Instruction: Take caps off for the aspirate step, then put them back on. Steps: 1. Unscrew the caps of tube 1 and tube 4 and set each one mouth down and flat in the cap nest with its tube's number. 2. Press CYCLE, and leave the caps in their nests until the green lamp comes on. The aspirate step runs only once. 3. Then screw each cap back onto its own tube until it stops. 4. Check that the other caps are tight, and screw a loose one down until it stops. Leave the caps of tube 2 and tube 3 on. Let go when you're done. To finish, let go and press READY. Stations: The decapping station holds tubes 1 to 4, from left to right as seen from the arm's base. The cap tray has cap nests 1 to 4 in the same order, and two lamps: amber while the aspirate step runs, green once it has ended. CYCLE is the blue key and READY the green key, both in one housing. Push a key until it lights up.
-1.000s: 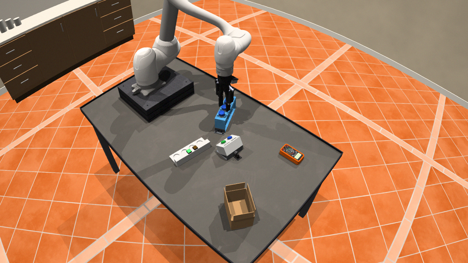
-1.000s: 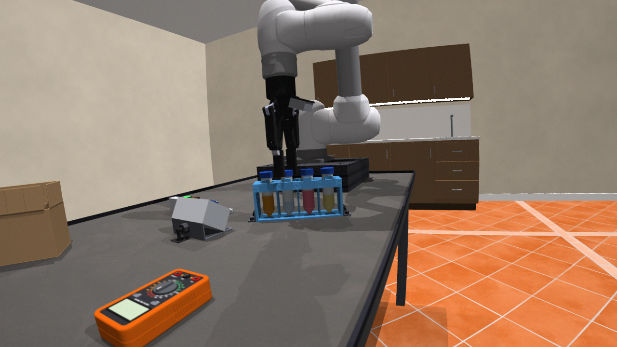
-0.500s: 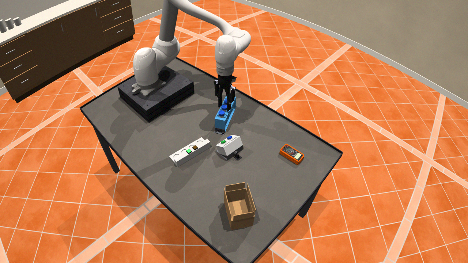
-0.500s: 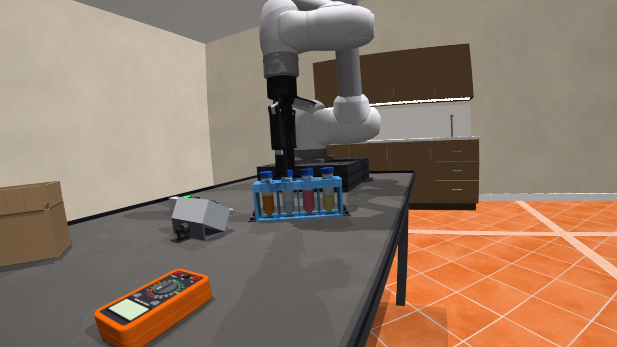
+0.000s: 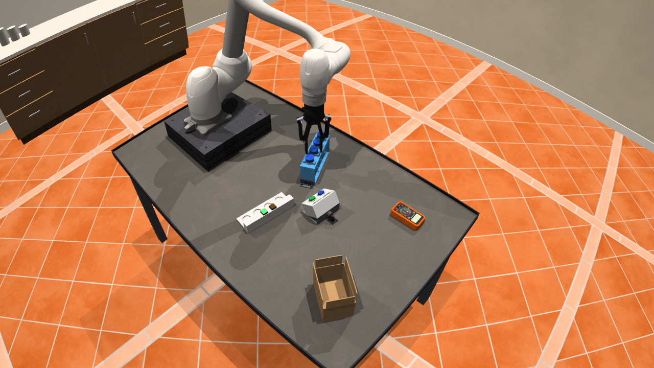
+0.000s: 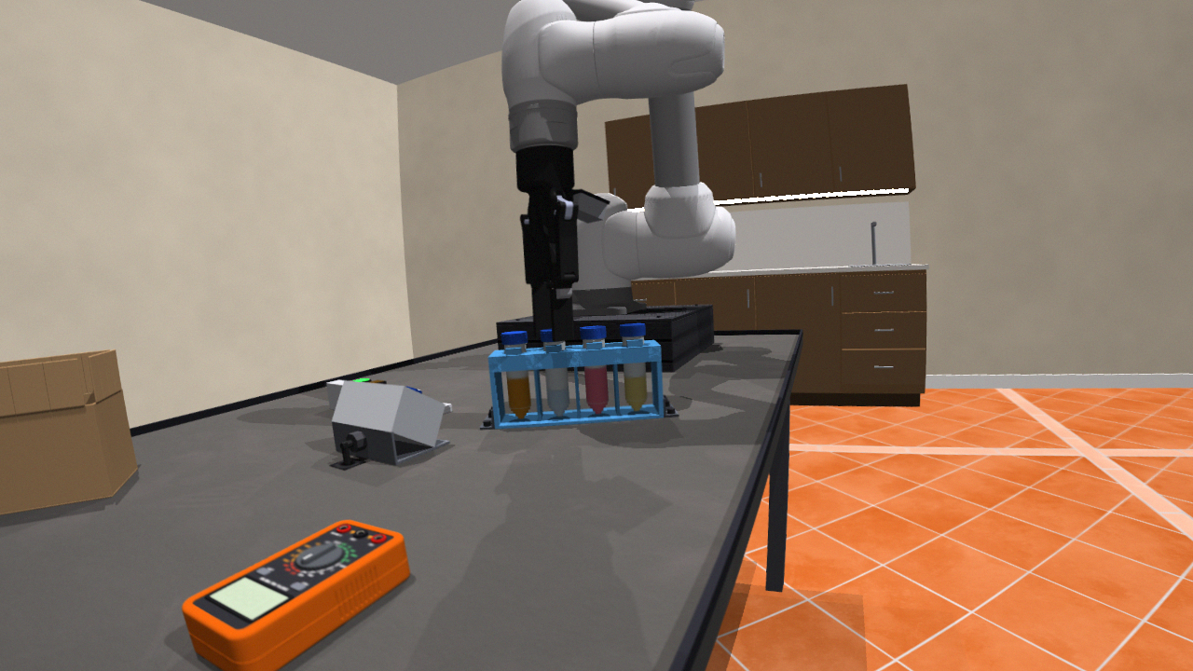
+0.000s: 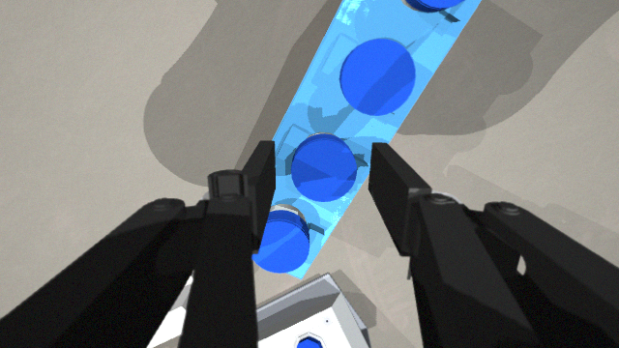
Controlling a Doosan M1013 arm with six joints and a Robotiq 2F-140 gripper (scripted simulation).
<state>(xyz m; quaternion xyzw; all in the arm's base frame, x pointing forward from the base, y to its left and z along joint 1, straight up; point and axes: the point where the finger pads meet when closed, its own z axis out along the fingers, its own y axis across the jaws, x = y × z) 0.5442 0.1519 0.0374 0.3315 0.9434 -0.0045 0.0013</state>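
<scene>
The green key lies 170 mm to the right of my hand, 140 mm ahead of it and 70 mm below it. From my hand the other things lie so: grey key housing: 160 mm ahead, 150 mm to the right, 90 mm below; blue key: 150 mm ahead, 120 mm to the right, 70 mm below.
</scene>
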